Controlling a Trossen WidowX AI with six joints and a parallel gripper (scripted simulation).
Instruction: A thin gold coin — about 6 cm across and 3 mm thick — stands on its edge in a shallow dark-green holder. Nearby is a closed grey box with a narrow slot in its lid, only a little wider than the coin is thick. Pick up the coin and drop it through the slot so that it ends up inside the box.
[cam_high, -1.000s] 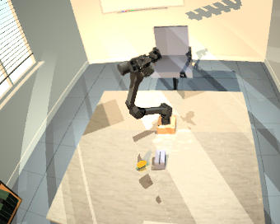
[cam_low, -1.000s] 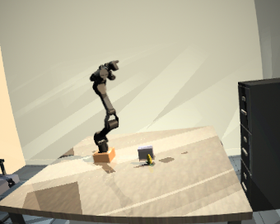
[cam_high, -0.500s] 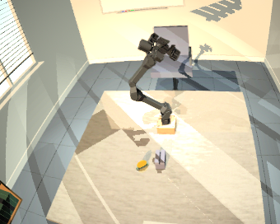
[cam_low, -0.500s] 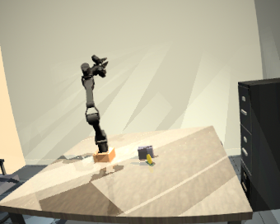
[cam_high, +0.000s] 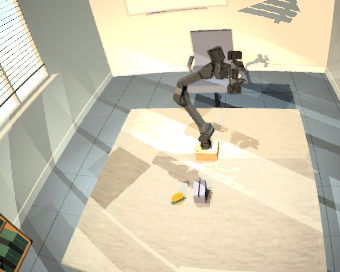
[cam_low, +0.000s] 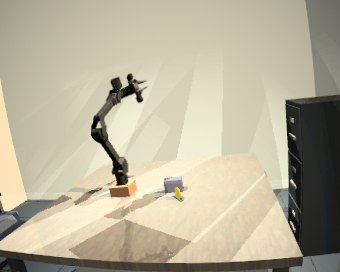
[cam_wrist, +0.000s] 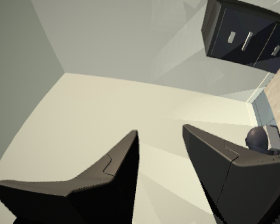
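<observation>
My gripper tip is 600 mm above the gold coin, 360 mm to the left of it and 110 mm short of it.
</observation>
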